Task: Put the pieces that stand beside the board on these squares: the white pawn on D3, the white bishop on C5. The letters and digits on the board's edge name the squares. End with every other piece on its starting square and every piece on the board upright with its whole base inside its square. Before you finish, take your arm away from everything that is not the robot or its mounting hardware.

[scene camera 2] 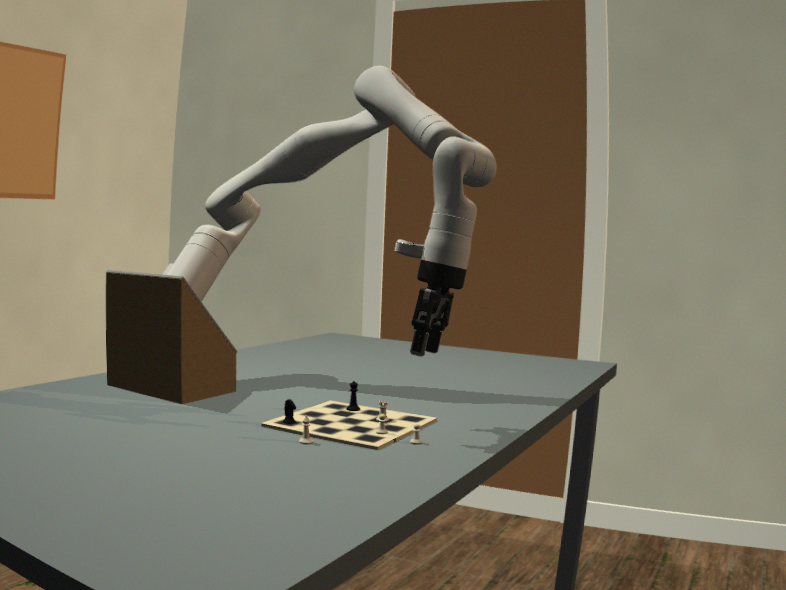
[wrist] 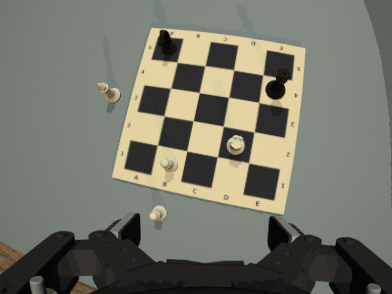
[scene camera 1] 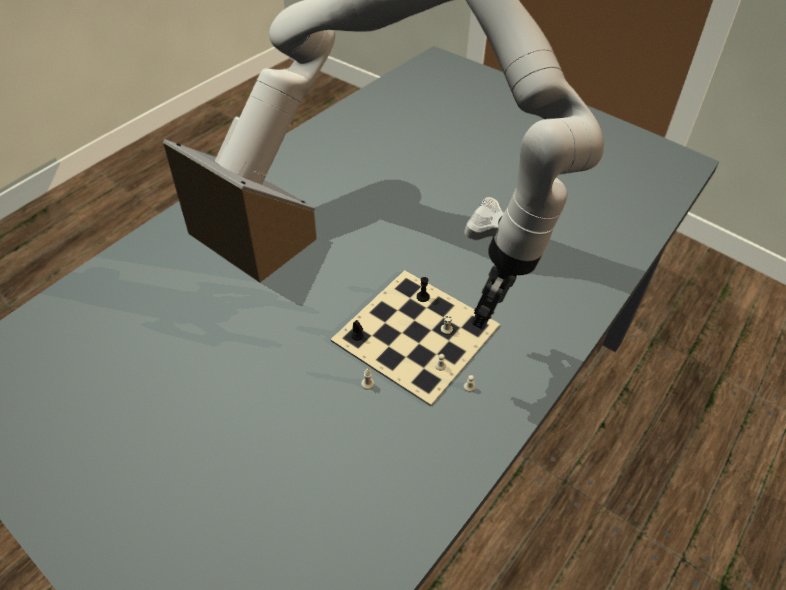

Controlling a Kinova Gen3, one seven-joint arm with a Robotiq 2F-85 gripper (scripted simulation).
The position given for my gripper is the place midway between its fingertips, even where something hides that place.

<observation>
I see my gripper (scene camera 2: 424,353) and a chessboard (scene camera 1: 402,340).
The chessboard shows as well in scene camera 2 (scene camera 2: 330,421) and in the wrist view (wrist: 187,105). My gripper also shows in the wrist view (wrist: 204,229) and in scene camera 1 (scene camera 1: 488,308).
</observation>
